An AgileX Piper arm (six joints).
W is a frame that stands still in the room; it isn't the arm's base.
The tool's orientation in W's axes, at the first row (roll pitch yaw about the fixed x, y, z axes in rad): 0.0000 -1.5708 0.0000
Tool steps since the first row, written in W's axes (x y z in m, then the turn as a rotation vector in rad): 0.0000 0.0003 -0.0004 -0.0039 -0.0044 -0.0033; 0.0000 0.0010 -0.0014 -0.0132 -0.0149 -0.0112; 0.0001 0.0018 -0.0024 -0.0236 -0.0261 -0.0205; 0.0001 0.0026 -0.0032 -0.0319 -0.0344 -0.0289; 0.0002 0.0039 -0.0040 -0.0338 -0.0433 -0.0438; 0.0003 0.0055 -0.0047 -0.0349 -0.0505 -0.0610; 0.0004 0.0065 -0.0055 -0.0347 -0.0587 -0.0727; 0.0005 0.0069 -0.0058 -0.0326 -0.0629 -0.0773
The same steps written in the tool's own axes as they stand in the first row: -0.0004 0.0003 0.0000 -0.0033 -0.0044 0.0039; -0.0014 0.0010 0.0000 -0.0112 -0.0149 0.0132; -0.0024 0.0018 -0.0001 -0.0205 -0.0261 0.0236; -0.0032 0.0026 -0.0001 -0.0289 -0.0344 0.0319; -0.0040 0.0039 -0.0002 -0.0438 -0.0433 0.0338; -0.0047 0.0055 -0.0003 -0.0610 -0.0505 0.0349; -0.0055 0.0065 -0.0004 -0.0727 -0.0587 0.0347; -0.0058 0.0069 -0.0005 -0.0773 -0.0629 0.0326
